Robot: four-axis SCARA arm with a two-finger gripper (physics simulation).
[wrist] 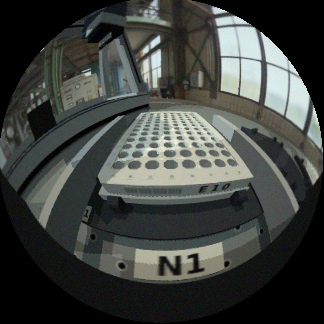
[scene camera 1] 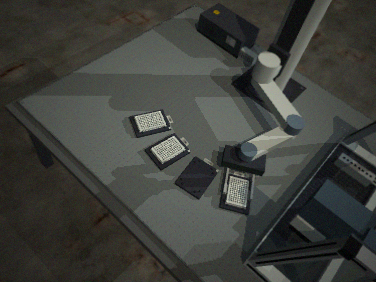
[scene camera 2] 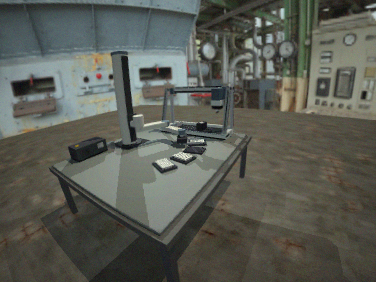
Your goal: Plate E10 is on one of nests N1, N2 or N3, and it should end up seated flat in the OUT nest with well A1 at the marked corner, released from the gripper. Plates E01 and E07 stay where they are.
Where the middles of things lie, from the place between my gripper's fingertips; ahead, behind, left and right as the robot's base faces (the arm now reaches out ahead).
I see my gripper 30 mm short of the OUT nest (scene camera 1: pixel 198 175), 180 mm to the left of it and 10 mm above it. Round my hand: N1 nest (wrist: pixel 187 220) 20 mm behind, 10 mm to the right, 10 mm below.
